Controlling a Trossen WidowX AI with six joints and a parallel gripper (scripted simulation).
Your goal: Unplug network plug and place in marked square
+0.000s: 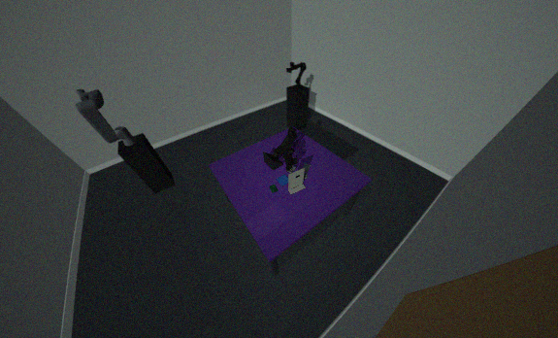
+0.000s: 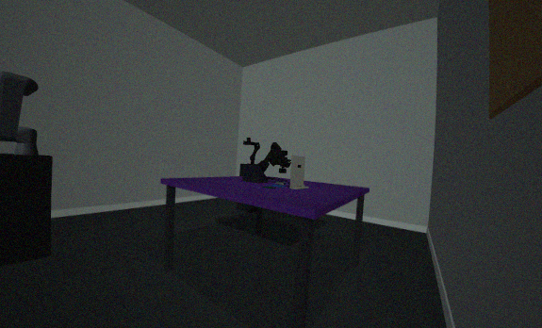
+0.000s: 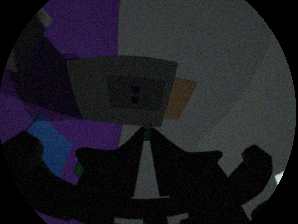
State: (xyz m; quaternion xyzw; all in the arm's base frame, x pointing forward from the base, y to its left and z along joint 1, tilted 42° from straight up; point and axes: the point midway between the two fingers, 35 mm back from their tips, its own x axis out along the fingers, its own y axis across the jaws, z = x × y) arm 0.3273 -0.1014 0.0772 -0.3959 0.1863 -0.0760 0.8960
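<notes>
Right now my gripper tip is 19 cm above the blue marked square, 7 cm past it and 5 cm to the left of it. The rest, counted from my gripper tip: pale upright panel: 10 cm ahead, 8 cm below; then network plug: right at my gripper tip.
</notes>
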